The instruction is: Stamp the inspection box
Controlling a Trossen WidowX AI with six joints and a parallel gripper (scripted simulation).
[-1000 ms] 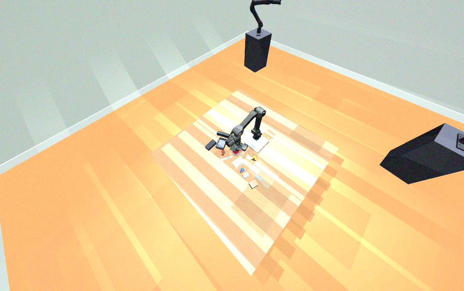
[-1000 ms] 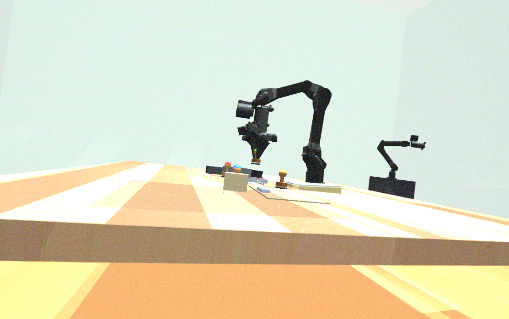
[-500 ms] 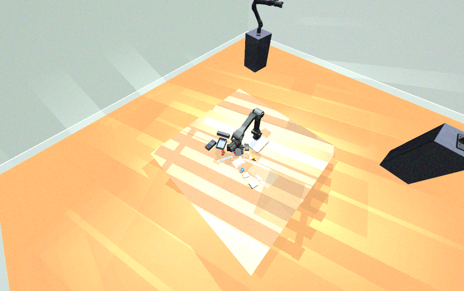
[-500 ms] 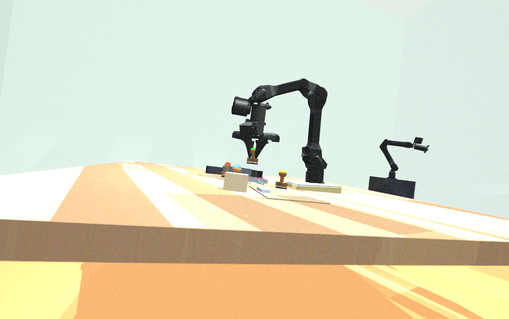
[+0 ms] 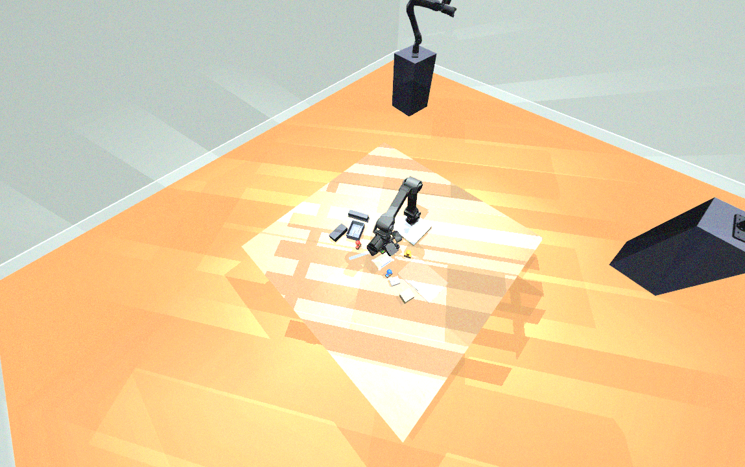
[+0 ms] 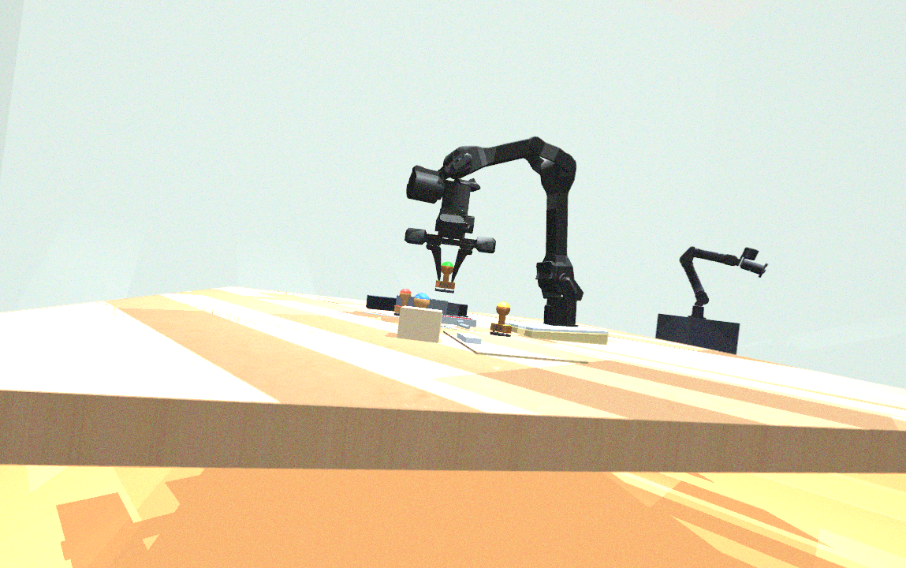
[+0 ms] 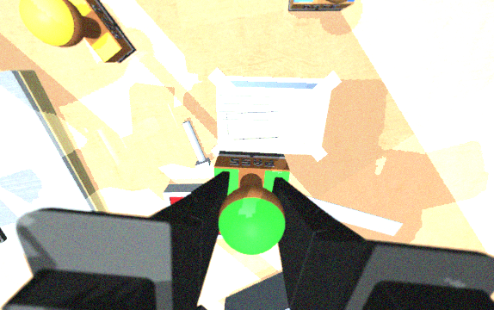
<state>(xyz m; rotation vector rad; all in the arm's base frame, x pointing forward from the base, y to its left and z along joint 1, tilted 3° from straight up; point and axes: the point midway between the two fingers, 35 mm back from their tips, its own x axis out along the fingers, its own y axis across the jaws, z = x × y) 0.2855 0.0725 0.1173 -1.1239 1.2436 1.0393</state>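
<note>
Now: gripper tip 9 cm above the white card, 2 cm short of it and 1 cm to the right of it. The rest, counted from my gripper tip: yellow-knobbed stamp (11 cm behind, 9 cm to the left, 7 cm below); blue-knobbed stamp (10 cm to the left, 7 cm below, 5 cm ahead); red ink pad (9 cm below, 8 cm to the right, 4 cm behind).
</note>
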